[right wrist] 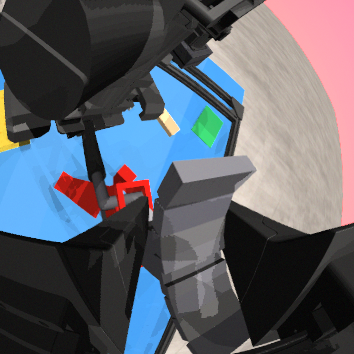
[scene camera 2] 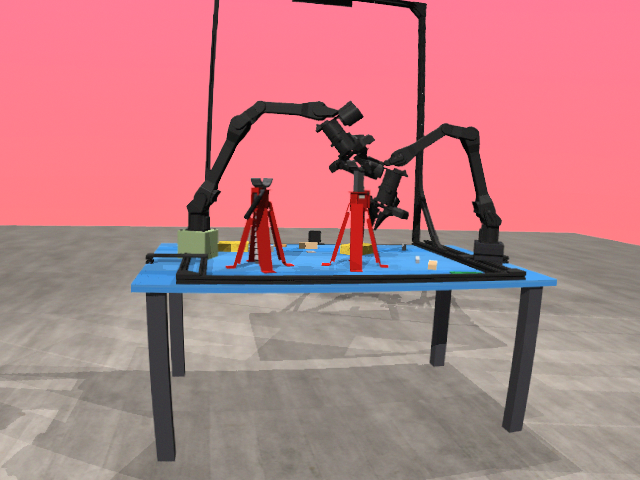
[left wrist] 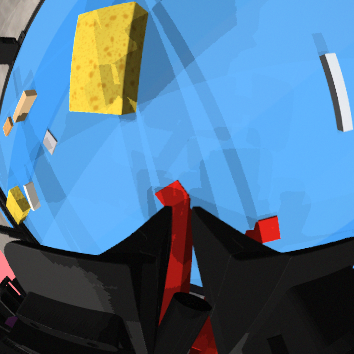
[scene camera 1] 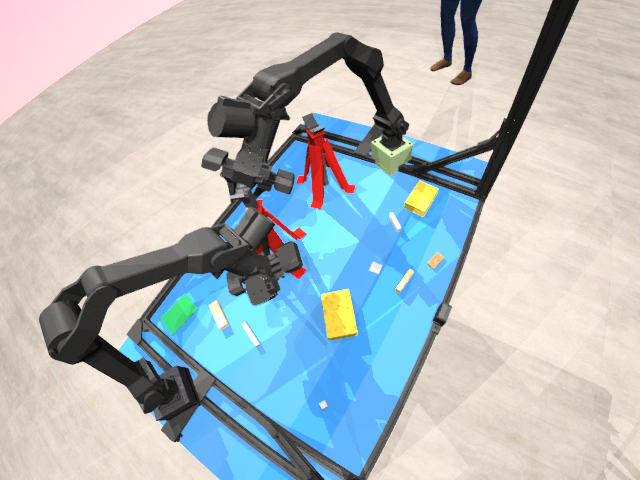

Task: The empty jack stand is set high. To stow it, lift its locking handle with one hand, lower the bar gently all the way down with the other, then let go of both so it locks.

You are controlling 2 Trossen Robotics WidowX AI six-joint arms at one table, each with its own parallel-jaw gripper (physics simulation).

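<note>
The nearer red jack stand (scene camera 1: 273, 241) (scene camera 2: 356, 232) (right wrist: 135, 187) stands upright, its grey bar (scene camera 2: 358, 181) sticking out well above the red top. My right gripper (scene camera 2: 357, 164) (right wrist: 180, 203) is shut on the grey saddle (right wrist: 192, 240) at the bar's top, one finger on each side. My left gripper (left wrist: 181, 213), beside the stand and lower, is shut on the black locking handle (left wrist: 182, 325) (right wrist: 92, 155). The handle's angle is hard to tell; scene camera 2 hides it behind the left gripper. A second red jack stand (scene camera 1: 316, 165) (scene camera 2: 262, 232) has its saddle low.
A large yellow sponge (scene camera 1: 339, 315) (left wrist: 102, 60) lies in front of the nearer stand. A smaller yellow sponge (scene camera 1: 421, 197), a green block (scene camera 1: 179, 313) (right wrist: 207, 126) and several small blocks lie around. A black frame borders the table. The two arms are close together above the stand.
</note>
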